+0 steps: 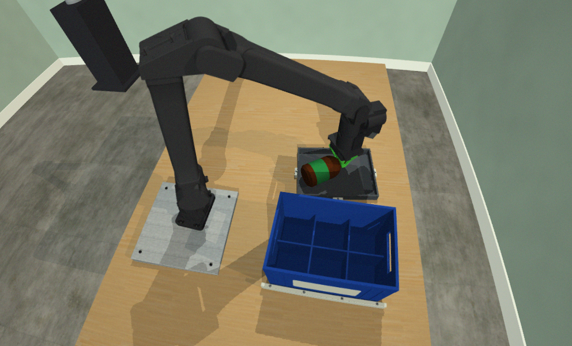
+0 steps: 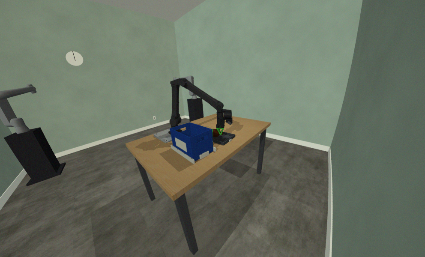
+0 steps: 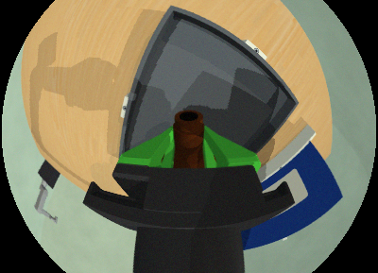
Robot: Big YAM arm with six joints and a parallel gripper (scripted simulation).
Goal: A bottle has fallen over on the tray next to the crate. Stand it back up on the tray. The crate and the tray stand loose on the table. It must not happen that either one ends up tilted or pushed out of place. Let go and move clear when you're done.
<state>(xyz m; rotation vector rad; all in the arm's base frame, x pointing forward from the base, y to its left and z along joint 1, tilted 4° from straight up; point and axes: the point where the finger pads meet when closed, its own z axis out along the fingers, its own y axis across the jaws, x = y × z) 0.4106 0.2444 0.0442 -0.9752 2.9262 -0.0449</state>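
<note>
My gripper is now 1 cm past the dark grey tray, 2 cm to the left of it and 3 cm above it. The rest, counted from my hand: blue crate 1 cm behind, 31 cm to the right, 4 cm above; brown bottle 4 cm behind, 3 cm to the right.
</note>
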